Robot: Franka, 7 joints.
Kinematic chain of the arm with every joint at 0, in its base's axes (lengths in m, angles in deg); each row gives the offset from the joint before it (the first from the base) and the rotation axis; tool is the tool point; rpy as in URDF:
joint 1: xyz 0 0 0.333 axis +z
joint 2: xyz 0 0 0 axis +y
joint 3: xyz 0 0 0.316 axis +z
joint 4: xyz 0.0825 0 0 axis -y
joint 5: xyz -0.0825 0 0.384 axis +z
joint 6: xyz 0 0 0 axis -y
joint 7: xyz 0.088 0 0 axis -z
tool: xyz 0 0 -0.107 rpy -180 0 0
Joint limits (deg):
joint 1: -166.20..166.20
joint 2: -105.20..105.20
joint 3: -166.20..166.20
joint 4: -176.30..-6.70
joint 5: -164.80..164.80
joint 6: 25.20..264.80
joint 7: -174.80..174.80
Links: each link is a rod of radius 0.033 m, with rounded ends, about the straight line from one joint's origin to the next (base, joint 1, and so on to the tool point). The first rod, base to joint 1, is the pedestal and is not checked.
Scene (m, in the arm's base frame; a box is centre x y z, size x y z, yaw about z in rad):
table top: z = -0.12
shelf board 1: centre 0.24 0.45 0 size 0.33 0.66 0.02 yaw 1.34
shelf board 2: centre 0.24 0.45 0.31 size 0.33 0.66 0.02 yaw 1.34
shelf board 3: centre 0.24 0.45 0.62 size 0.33 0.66 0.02 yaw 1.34
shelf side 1: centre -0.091 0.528 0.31 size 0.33 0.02 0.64 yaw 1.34
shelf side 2: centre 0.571 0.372 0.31 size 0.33 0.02 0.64 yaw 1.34
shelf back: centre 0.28 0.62 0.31 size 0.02 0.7 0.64 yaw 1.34
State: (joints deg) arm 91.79 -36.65 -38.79 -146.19 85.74 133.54 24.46
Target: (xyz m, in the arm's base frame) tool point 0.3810 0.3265 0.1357
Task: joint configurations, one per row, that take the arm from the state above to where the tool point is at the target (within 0.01 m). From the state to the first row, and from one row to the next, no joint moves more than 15 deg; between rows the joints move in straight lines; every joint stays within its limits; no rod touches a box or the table.
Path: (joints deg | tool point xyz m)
1: 83.42 -49.19 -39.58 -154.27 84.44 130.23 24.46 | 0.2553 0.2637 0.4898
2: 75.05 -61.73 -40.38 -162.35 83.13 126.91 24.46 | 0.2400 0.2045 0.4895
3: 66.68 -74.27 -41.17 -170.42 81.83 123.60 24.46 | 0.2113 0.1602 0.4863
4: 75.94 -71.30 -55.13 -166.65 82.73 129.18 24.46 | 0.2610 0.1623 0.4504
5: 85.20 -68.34 -69.10 -162.88 83.64 134.77 24.46 | 0.3031 0.1690 0.3904
6: 94.47 -65.37 -83.07 -159.11 84.55 140.35 24.46 | 0.3307 0.1737 0.3119
7: 103.73 -62.41 -97.03 -155.33 85.46 145.94 24.46 | 0.3417 0.1680 0.2236
8: 112.99 -59.45 -111.00 -151.56 86.36 151.53 24.46 | 0.3383 0.1446 0.1357
9: 127.61 -67.26 -111.35 -140.70 85.42 150.14 24.46 | 0.3729 0.2310 0.1400
10: 142.23 -75.08 -111.70 -129.83 84.48 148.76 24.46 | 0.3810 0.3265 0.1357

